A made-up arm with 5 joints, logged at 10 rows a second.
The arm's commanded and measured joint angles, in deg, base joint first. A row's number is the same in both.
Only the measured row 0 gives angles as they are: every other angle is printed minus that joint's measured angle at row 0.
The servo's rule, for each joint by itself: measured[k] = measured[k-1] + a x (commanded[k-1-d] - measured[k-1]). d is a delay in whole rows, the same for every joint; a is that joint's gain. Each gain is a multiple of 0.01, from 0.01 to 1. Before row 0 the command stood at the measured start. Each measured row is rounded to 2 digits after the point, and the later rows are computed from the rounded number. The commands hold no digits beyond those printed.
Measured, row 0: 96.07 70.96 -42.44 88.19 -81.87
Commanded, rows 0 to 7: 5.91 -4.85 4.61 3.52 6.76; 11.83 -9.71 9.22 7.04 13.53; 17.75 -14.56 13.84 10.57 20.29; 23.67 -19.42 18.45 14.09 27.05; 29.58 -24.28 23.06 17.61 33.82; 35.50 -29.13 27.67 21.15 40.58; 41.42 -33.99 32.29 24.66 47.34; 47.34 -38.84 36.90 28.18 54.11
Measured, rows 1 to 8: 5.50 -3.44 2.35 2.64 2.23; 11.39 -7.89 5.85 5.94 5.96; 17.30 -12.63 9.92 9.41 10.69; 23.22 -17.45 14.27 12.92 16.09; 29.13 -22.30 18.75 16.44 21.94; 35.05 -27.15 23.30 19.97 28.09; 40.97 -32.01 27.88 23.49 34.44; 46.89 -36.86 32.48 27.01 40.93
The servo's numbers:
d 0
a 0.93 0.71 0.51 0.75 0.33

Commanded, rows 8 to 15: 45.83 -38.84 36.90 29.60 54.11; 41.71 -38.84 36.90 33.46 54.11; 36.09 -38.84 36.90 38.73 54.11; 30.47 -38.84 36.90 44.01 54.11; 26.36 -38.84 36.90 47.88 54.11; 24.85 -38.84 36.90 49.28 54.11; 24.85 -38.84 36.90 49.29 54.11; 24.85 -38.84 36.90 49.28 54.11
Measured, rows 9 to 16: 45.90 -38.27 34.73 28.95 45.28; 42.00 -38.67 35.84 32.33 48.19; 36.50 -38.79 36.38 37.13 50.14; 30.89 -38.83 36.65 42.29 51.45; 26.68 -38.84 36.78 46.48 52.33; 24.98 -38.84 36.84 48.58 52.92; 24.86 -38.84 36.87 49.11 53.31; 24.85 -38.84 36.89 49.24 53.57
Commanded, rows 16 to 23: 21.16 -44.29 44.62 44.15 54.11; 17.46 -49.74 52.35 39.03 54.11; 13.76 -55.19 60.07 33.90 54.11; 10.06 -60.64 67.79 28.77 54.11; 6.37 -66.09 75.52 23.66 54.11; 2.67 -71.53 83.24 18.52 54.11; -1.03 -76.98 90.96 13.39 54.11; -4.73 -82.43 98.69 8.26 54.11
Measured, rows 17 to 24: 21.42 -42.71 40.83 45.42 53.75; 17.74 -47.70 46.71 40.63 53.87; 14.04 -53.02 53.52 35.58 53.95; 10.34 -58.43 60.80 30.47 54.00; 6.65 -63.87 68.31 25.36 54.04; 2.95 -69.31 75.92 20.23 54.06; -0.75 -74.76 83.59 15.10 54.08; -4.45 -80.21 91.29 9.97 54.09
